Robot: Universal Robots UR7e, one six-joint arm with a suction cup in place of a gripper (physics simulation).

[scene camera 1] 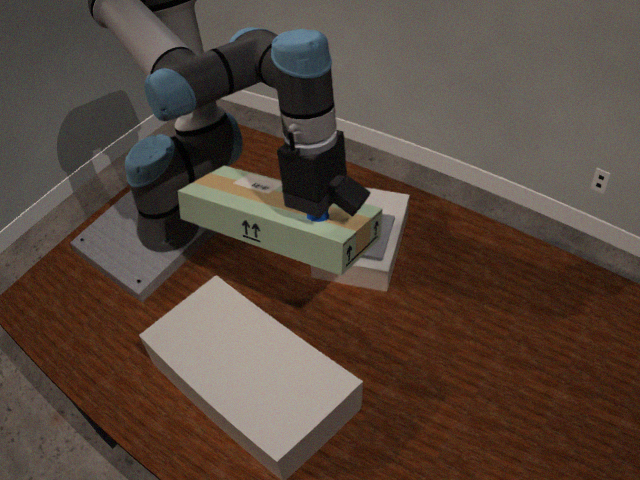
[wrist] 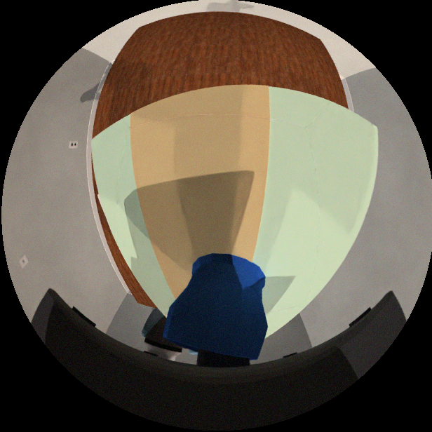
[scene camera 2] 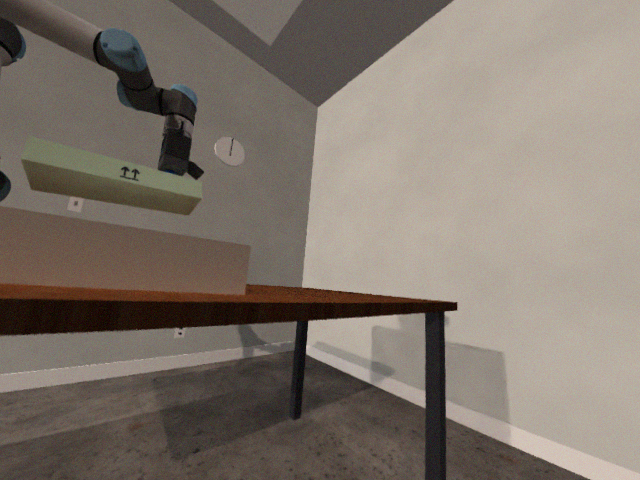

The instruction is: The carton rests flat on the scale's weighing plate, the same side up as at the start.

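Seen in the pictures: end effector, tool point: [scene camera 1: 319, 220]; arm's base, origin of the base link: [scene camera 1: 168, 228].
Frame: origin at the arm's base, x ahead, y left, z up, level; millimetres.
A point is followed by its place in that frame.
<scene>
The pale green carton [scene camera 1: 289, 238] @(x 424, y -85, z 242 mm) [scene camera 2: 93, 167] @(x 286, y -92, z 215 mm) [wrist: 320, 200] with an orange tape strip hangs in the air, roughly level, its arrows pointing up. My suction gripper [scene camera 1: 317, 215] @(x 443, y -30, z 243 mm) [scene camera 2: 173, 172] [wrist: 227, 300] has its blue cup on the taped top face, towards the carton's right end in scene camera 1, and holds it. The off-white scale [scene camera 1: 361, 277] @(x 453, y 92, z -3 mm) stands on the table behind and below that end. Its grey weighing plate [scene camera 1: 385, 237] @(x 464, y 173, z 45 mm) shows in part; the carton and my arm hide the rest. The gap between carton and plate is hard to judge.
A large off-white block [scene camera 1: 248, 361] @(x 413, y -221, z 66 mm) [scene camera 2: 129, 258] @(x 374, y -321, z 15 mm) lies on the wooden table [scene camera 1: 491, 335] @(x 746, y 104, z -33 mm) [scene camera 2: 336, 299] @(x 751, y -427, z -33 mm) in front of the carton. The grey base plate [scene camera 1: 118, 253] @(x -57, y -125, z -1 mm) of my arm is at the left. Walls stand behind the table.
</scene>
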